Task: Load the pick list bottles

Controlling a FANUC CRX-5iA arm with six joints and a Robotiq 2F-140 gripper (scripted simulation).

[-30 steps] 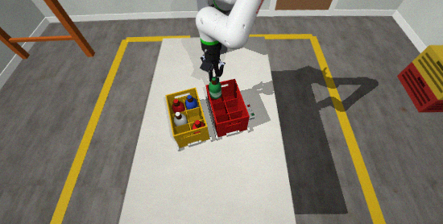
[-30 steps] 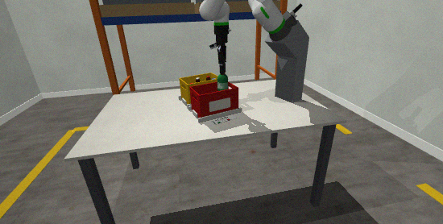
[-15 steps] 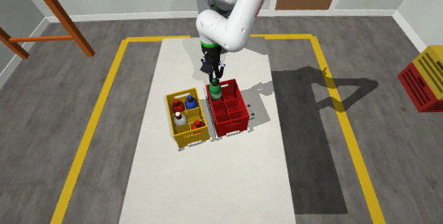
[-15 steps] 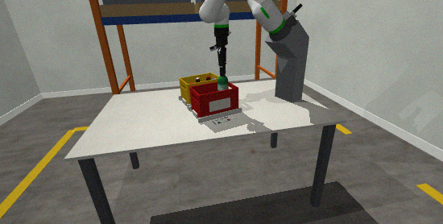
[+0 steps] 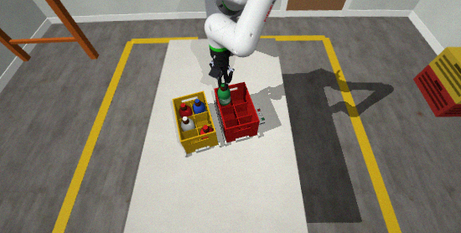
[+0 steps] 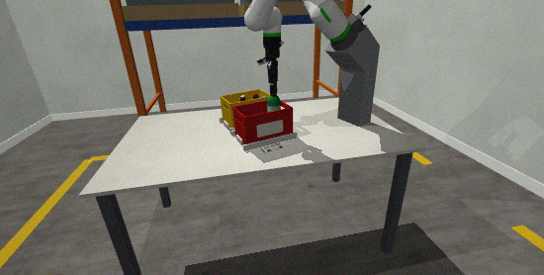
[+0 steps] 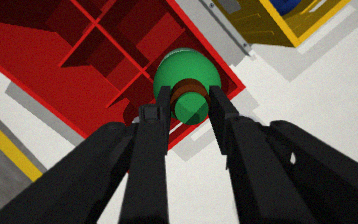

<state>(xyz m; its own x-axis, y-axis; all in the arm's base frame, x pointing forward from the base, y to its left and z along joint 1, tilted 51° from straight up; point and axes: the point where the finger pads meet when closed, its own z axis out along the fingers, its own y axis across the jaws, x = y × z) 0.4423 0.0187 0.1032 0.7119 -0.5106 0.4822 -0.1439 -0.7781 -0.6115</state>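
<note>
Right now my hand is 8 cm above the green-label bottle. From my hand the other things lie so: red crate (17 cm below, 9 cm to the left, 6 cm ahead); then blue-labelled bottle (17 cm below, 13 cm to the right, 9 cm ahead); then yellow crate (18 cm ahead, 17 cm below, 12 cm to the right).
</note>
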